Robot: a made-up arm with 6 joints.
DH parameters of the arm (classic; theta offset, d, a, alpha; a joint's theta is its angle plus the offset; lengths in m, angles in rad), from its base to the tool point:
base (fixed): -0.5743 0 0.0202 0
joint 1: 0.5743 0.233 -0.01 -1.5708
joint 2: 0.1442 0 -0.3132 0
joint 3: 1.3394 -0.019 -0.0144 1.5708
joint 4: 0 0.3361 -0.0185 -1.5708
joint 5: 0 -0.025 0.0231 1.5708
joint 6: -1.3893 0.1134 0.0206 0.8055
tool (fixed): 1.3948 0.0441 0 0
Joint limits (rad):
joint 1: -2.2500..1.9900
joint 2: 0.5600..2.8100
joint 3: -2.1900..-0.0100
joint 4: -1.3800..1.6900
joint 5: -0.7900..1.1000
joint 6: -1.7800..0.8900
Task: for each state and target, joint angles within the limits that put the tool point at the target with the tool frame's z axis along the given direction. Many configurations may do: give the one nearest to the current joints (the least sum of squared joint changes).
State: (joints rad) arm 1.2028 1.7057 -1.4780 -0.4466 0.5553 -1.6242
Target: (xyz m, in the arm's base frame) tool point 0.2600 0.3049 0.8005 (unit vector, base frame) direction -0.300 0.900 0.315
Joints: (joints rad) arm 0.8970 1.4358 -1.7589 -0.4946 -0.2521 -1.3425
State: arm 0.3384 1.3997 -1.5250 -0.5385 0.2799 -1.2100
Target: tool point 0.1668 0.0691 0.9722 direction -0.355 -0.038 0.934
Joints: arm 0.8125 1.2774 -2.1696 0.0830 -0.0994 -0.5994
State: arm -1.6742 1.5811 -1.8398 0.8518 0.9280 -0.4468
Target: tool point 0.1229 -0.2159 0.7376 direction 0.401 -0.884 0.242
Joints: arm -1.5311 1.0491 -1.6246 1.6363 1.1000 0.3824
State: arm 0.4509 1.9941 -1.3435 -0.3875 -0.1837 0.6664
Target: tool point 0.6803 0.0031 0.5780 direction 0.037 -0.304 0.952
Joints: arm 0.1468 2.2634 -2.1865 0.0800 -0.7900 0.1418
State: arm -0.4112 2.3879 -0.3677 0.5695 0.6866 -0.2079
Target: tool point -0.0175 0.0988 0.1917 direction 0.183 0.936 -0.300
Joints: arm -1.1791 2.7669 -0.0118 0.5081 1.0888 -0.7921
